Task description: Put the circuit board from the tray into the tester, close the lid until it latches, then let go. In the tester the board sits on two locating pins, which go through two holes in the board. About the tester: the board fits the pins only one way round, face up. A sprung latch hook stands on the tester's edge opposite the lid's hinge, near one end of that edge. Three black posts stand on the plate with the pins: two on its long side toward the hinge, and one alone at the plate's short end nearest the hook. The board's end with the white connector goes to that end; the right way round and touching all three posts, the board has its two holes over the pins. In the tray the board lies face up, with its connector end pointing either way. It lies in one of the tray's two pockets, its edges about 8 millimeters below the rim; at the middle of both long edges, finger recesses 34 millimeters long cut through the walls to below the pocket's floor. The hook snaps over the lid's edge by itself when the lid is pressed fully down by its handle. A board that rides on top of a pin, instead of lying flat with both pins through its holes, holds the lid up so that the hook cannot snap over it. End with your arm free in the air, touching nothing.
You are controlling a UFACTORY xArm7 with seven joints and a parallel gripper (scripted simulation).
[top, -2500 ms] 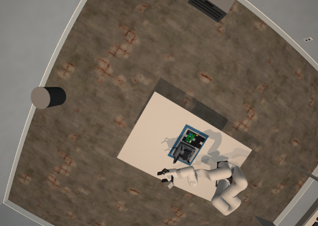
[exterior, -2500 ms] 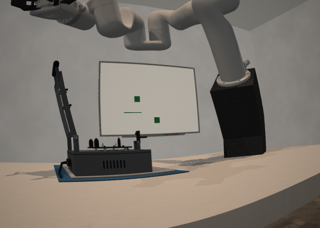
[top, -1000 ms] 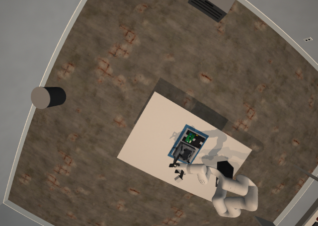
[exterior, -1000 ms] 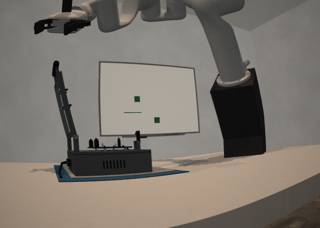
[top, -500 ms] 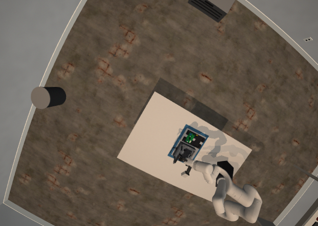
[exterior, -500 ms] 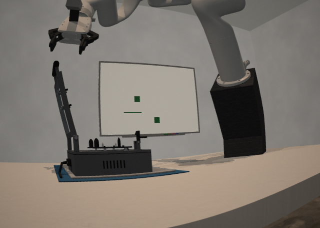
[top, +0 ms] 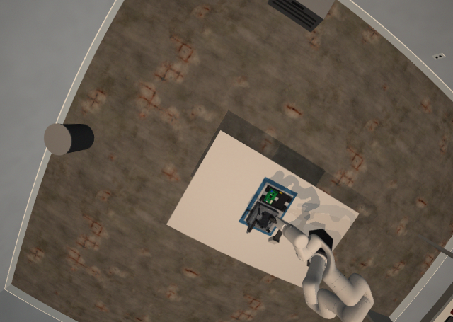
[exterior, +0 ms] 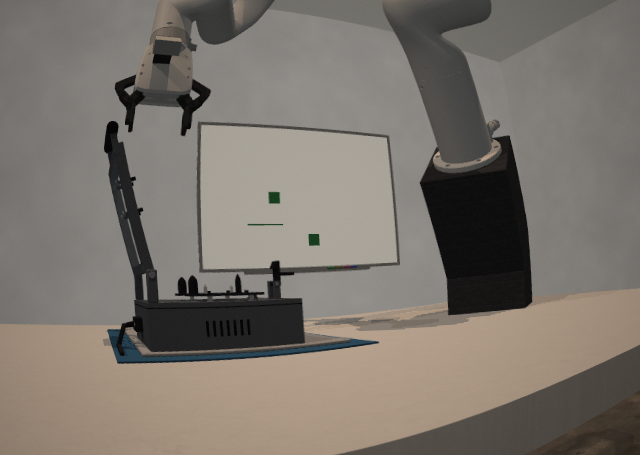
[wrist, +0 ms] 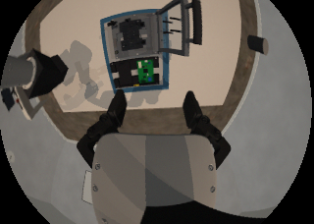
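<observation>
Right now my hand is 20 mm past the green circuit board, 50 mm to the left of it and 310 mm above it. Also, from my hand: lid (50 mm ahead, 120 mm to the left, 150 mm below); latch hook (140 mm behind, 170 mm to the left, 240 mm below).
</observation>
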